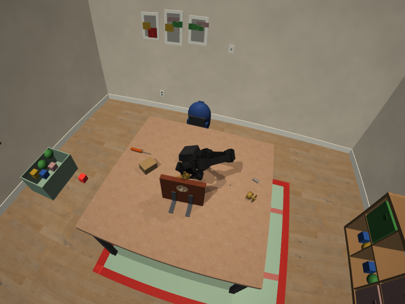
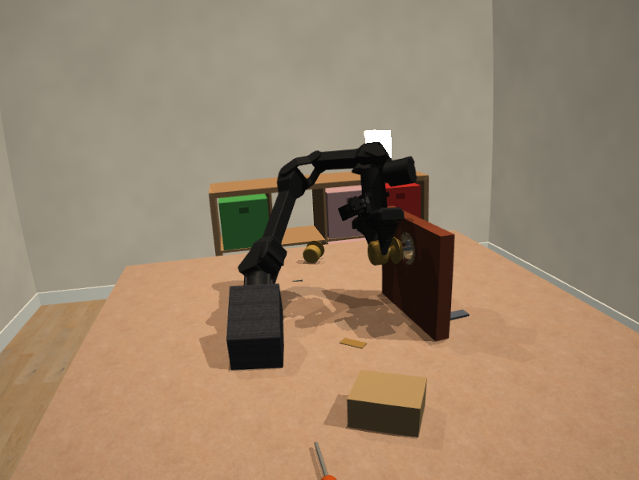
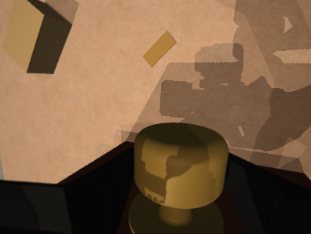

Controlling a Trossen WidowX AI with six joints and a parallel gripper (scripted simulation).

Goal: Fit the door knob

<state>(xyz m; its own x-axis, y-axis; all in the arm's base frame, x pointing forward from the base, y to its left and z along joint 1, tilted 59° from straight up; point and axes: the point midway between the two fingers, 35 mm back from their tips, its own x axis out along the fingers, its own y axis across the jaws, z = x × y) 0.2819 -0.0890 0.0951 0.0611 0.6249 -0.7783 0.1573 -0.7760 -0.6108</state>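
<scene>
My gripper is now 90 mm short of the dark red wooden door panel, 50 mm above it and 10 mm to the right of it. Also, from my hand: screwdriver (530 mm to the right, 190 mm below, 180 mm behind); tan box (370 mm to the right, 170 mm below, 60 mm behind); flat plate (200 mm below, 110 mm to the right, 80 mm behind).
</scene>
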